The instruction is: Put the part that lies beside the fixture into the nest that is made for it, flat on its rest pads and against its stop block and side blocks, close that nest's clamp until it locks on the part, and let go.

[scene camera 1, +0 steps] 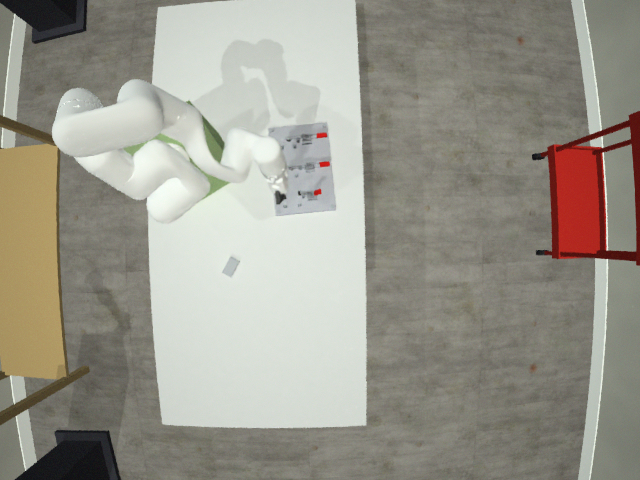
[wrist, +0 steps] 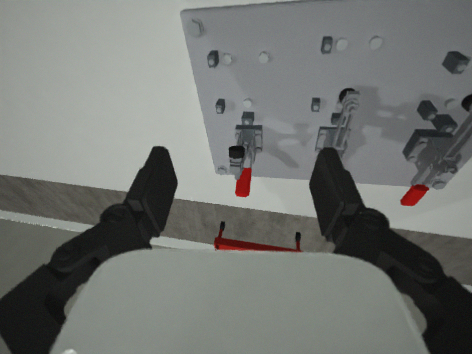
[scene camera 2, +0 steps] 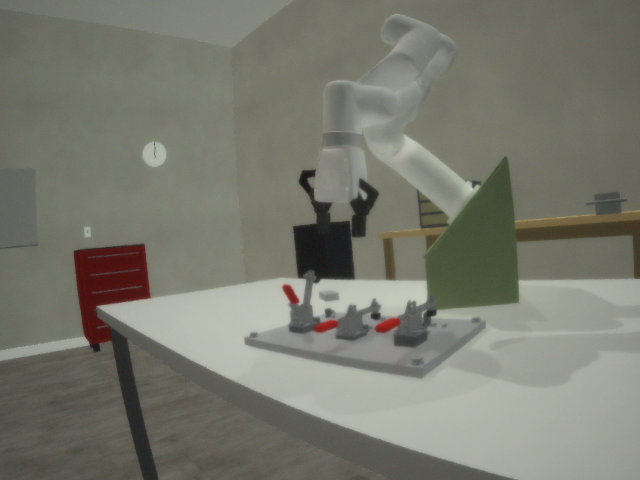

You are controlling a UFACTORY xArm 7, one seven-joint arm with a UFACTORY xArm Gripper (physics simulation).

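Frame: origin at the arm's base, x right, y ahead, z up, level; millimetres.
Seen in the pictures: gripper, fingertip midpoint: [wrist: 242,165] [scene camera 2: 340,235]; arm's base at its link origin: [scene camera 2: 464,205].
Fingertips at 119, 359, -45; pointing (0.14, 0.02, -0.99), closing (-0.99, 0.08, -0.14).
Offsets run from my fingertips to a thing's middle, as dx, dy, dz. "spot": to the spot under its first point. Level surfaces: height alone.
The part, a small grey block @[+264, -247, -168] [scene camera 1: 231,266] [scene camera 2: 328,295], lies on the table apart from the fixture plate @[-88, +69, -170] [scene camera 1: 310,179] [scene camera 2: 330,347] [wrist: 290,85]. It does not show in the wrist view. The plate bears three nests with dark blocks and pale round pads. The end clamp @[spot: +19, +93, -128] [scene camera 1: 310,193] [scene camera 2: 308,294] [wrist: 248,137] has its arm raised. The middle clamp @[-87, +98, -137] [scene camera 1: 310,165] [scene camera 2: 353,322] and the far clamp @[-197, +99, -132] [scene camera 1: 307,138] [scene camera 2: 410,322] have lowered arms. My gripper [scene camera 1: 279,197] [scene camera 2: 341,229] [wrist: 242,165] is open and empty, high above the plate's end-clamp side.
The white table @[dz -178] [scene camera 1: 258,351] [scene camera 2: 542,413] [wrist: 100,100] carries the plate and the green arm base [scene camera 1: 212,188] [scene camera 2: 480,248]. Red clamp handles stick out along one side of the plate. Bolt heads stand at the plate's corners. A wooden bench [scene camera 1: 31,258] stands beyond the table.
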